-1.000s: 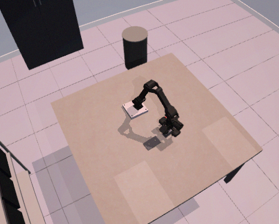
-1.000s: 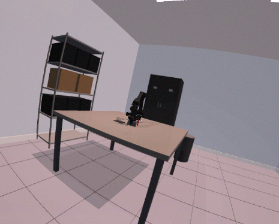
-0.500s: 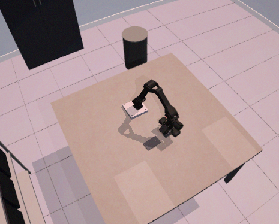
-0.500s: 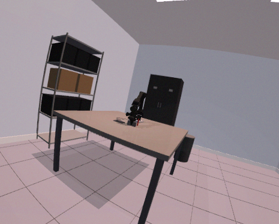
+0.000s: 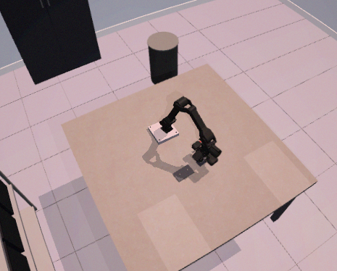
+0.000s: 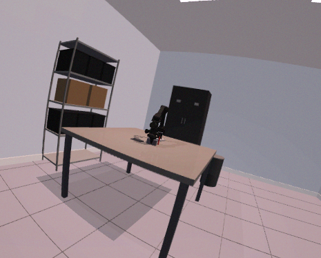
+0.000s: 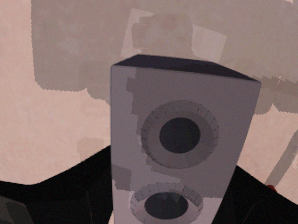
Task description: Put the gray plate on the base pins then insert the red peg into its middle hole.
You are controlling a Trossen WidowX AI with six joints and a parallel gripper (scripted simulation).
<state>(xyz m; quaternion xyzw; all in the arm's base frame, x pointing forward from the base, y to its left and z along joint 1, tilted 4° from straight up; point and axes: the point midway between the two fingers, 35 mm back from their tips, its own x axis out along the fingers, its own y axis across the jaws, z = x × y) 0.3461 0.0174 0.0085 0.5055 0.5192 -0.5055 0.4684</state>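
My gripper tip is now 16 cm to the left of the dark base and 2 cm past it. Round my gripper tip: red peg 9 cm behind, 4 cm to the left, 3 cm above; then gray plate 3 cm above.
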